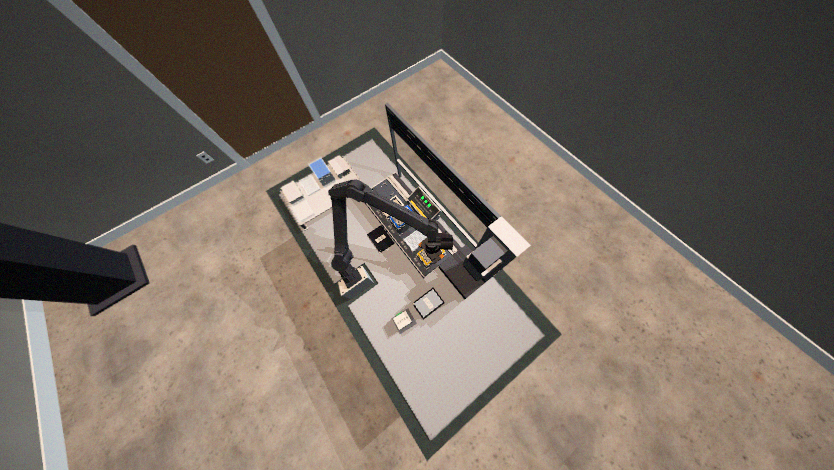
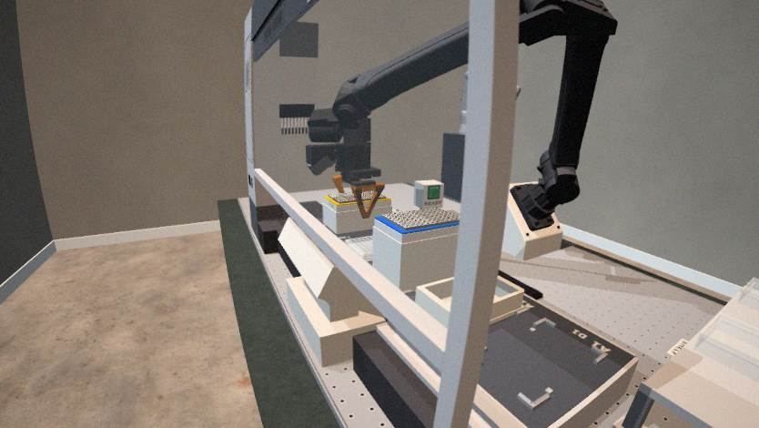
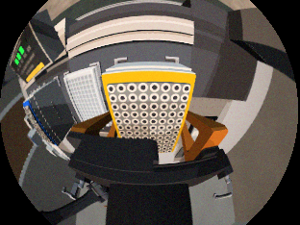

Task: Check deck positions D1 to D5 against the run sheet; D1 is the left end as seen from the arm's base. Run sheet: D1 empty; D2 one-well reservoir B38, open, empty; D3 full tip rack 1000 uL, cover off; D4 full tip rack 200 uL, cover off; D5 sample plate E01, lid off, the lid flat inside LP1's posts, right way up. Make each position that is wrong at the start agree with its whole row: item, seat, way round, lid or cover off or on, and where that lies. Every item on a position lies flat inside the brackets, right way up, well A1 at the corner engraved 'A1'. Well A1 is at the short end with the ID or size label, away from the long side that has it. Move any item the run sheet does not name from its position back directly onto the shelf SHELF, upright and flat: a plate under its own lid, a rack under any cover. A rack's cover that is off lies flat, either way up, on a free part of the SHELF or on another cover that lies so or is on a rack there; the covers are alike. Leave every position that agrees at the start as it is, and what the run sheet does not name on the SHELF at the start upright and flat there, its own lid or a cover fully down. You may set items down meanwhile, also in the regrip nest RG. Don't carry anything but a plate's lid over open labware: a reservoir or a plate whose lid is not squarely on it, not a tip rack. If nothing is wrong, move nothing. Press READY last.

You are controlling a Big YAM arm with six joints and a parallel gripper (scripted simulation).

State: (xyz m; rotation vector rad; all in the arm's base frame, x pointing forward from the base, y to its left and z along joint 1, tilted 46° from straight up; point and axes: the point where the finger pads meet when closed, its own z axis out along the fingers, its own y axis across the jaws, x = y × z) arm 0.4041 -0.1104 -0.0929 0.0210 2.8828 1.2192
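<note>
The white sample plate is 130 mm to the left of my hand and 40 mm below it. From my hand the other things lie so: lid (180 mm to the right, 160 mm behind, 90 mm below); blue-rimmed tip rack (250 mm to the left, 20 mm above); yellow-rimmed tip rack (10 mm to the right, 10 mm behind, 10 mm above).
</note>
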